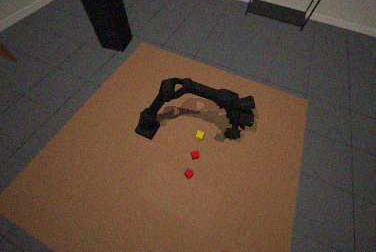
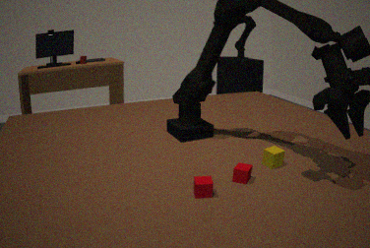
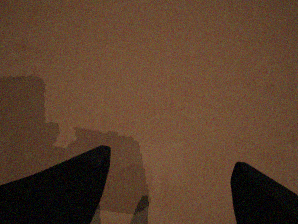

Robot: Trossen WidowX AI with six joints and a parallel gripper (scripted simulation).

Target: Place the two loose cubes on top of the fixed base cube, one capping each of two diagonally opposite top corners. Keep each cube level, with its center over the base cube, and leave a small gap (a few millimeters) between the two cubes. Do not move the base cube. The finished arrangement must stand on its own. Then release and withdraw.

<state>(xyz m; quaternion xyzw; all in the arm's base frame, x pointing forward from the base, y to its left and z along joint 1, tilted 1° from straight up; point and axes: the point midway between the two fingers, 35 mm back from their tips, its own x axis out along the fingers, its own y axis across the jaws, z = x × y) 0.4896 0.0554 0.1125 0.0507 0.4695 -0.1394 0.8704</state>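
The yellow cube lies 21 cm behind my gripper tip, 2 cm to the right of it and 10 cm below it.
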